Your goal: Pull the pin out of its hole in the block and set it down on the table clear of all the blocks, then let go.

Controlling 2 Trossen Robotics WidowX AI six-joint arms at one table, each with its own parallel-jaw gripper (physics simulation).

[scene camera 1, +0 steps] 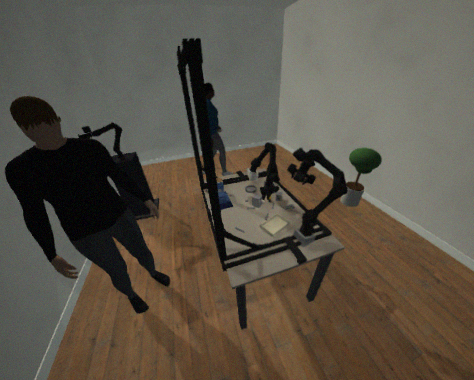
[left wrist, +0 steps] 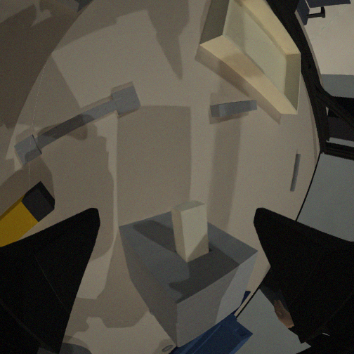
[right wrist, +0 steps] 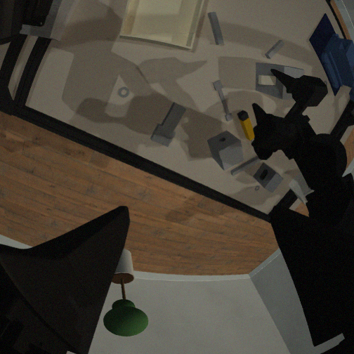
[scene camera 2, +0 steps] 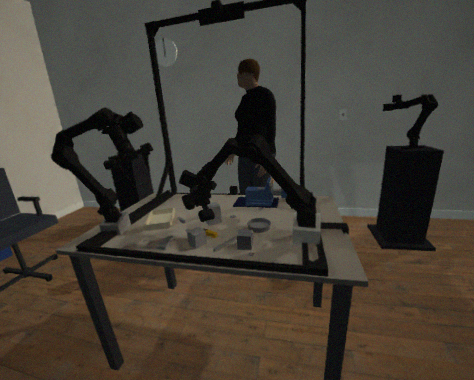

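Pixels of known places: left gripper, fingertip midpoint: point(scene camera 1: 265, 199) point(scene camera 2: 199, 214); right gripper, fingertip midpoint: point(scene camera 1: 297, 181) point(scene camera 2: 139, 176); left arm's base, origin of the base link: point(scene camera 1: 252, 170) point(scene camera 2: 306, 220); right arm's base, origin of the base link: point(scene camera 1: 305, 232) point(scene camera 2: 113, 218).
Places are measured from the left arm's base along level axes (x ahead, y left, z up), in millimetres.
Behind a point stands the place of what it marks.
A cream rectangular pin point(left wrist: 192, 232) point(right wrist: 267, 80) stands upright in the hole in the top of a grey block point(left wrist: 210, 302) point(right wrist: 293, 75) point(scene camera 2: 215, 212) @(y -75, x 421, z -29 mm), its upper part sticking out. My left gripper point(left wrist: 178, 217) point(scene camera 2: 198, 209) @(y -36, x 485, z -25 mm) point(right wrist: 262, 87) is open and empty above the block. In the left wrist view the pin shows between the two fingertips, nearer the middle than either finger, touching neither. The pin's lower part is hidden in the block. My right gripper point(right wrist: 202, 214) point(scene camera 2: 129, 157) is open and empty, raised high beside the table.
A cream tray point(left wrist: 225, 55) point(right wrist: 157, 41), a grey bar with square ends point(left wrist: 80, 117) and a yellow-handled tool point(left wrist: 19, 223) point(right wrist: 248, 127) lie around the block. Two more grey blocks with holes point(right wrist: 225, 150) point(right wrist: 268, 176), a round grey dish point(scene camera 2: 259, 225) @(y -95, x 214, z -88 mm) and a blue object point(scene camera 2: 259, 196) @(y -352, x 272, z -40 mm) stand on the table.
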